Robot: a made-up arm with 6 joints.
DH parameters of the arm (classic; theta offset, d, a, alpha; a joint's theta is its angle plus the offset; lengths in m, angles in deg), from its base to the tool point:
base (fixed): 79.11 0 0.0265 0
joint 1: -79.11 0.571 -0.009 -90
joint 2: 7.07 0 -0.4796 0
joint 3: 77.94 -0.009 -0.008 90
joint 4: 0 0.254 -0.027 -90
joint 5: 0 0.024 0.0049 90
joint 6: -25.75 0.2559 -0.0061 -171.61
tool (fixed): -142.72 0.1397 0 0
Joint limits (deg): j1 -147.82..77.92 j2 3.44..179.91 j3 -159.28..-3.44 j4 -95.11..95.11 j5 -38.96..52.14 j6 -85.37..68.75
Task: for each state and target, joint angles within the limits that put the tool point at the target. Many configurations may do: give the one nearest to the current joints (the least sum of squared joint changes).
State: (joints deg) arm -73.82 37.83 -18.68 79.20 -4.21 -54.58
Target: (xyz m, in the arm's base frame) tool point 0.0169 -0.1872 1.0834
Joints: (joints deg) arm -78.89 64.44 -61.02 78.13 -11.81 -52.00
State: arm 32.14 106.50 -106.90 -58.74 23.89 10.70
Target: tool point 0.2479 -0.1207 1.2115
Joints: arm -21.92 81.24 -113.04 -70.88 40.92 7.49
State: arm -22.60 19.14 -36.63 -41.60 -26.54 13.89
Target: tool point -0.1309 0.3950 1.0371
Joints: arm -57.11 7.96 -69.03 -37.61 -37.96 15.83
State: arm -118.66 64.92 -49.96 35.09 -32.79 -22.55
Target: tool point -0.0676 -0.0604 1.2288
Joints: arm -118.62 60.42 -74.64 34.16 -37.47 -21.52
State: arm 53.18 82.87 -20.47 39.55 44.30 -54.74
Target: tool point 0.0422 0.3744 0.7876
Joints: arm 73.70 98.80 -48.14 46.88 38.99 -52.27
